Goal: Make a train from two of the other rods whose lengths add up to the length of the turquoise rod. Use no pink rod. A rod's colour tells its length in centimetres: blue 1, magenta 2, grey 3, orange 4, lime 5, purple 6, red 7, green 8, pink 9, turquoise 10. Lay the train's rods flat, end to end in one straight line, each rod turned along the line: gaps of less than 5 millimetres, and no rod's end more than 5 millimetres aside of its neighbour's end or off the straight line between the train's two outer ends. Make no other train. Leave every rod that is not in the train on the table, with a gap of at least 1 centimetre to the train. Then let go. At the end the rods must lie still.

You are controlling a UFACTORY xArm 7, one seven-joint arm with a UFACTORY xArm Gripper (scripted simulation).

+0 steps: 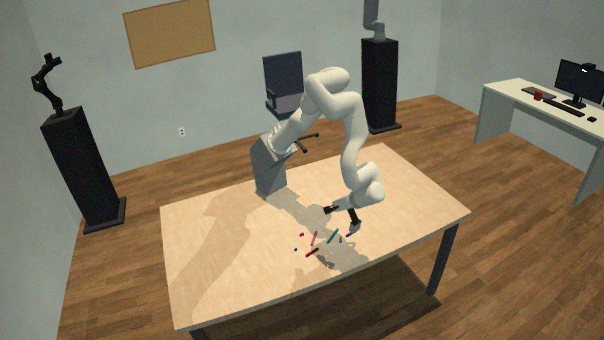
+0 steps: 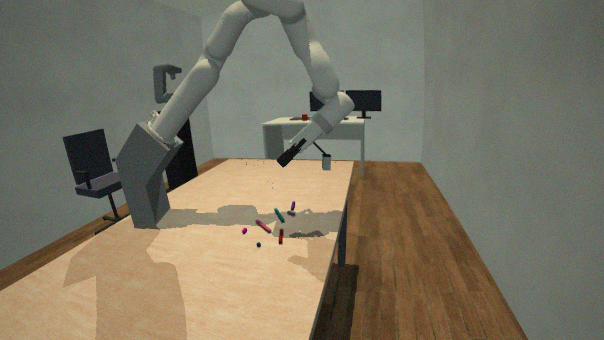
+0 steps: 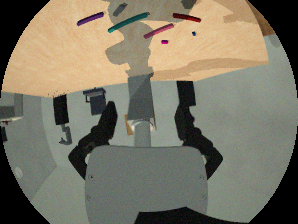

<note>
In view: my gripper (image 2: 281,162).
My gripper is seen too in image 3 (image 3: 146,109).
</note>
